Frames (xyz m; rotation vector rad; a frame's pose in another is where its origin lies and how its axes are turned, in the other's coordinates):
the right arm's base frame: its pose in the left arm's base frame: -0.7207 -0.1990 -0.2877 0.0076 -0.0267 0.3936
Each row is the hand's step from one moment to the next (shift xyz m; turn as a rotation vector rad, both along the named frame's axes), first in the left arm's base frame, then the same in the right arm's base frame.
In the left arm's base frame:
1: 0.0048 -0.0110 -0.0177 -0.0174 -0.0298 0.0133
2: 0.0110 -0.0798 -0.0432 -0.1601 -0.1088 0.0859
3: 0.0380 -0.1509 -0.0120 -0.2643 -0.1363 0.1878
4: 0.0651 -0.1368 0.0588 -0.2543 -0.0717 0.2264
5: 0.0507 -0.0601 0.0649 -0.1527 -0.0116 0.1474
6: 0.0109 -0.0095 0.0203 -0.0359 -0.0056 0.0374
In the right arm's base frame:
1: -0.0003 -0.0120 -0.0177 -0.0271 -0.0208 0.0141
2: -0.0216 -0.0780 -0.0424 -0.1872 -0.0389 0.0912
3: -0.0231 -0.1540 -0.0110 -0.2911 -0.0241 0.1959
4: 0.0093 -0.1512 0.0589 -0.2560 0.0318 0.2335
5: 0.0255 -0.0748 0.0644 -0.1414 0.0482 0.1512
6: 0.0070 -0.0129 0.0201 -0.0343 0.0087 0.0383

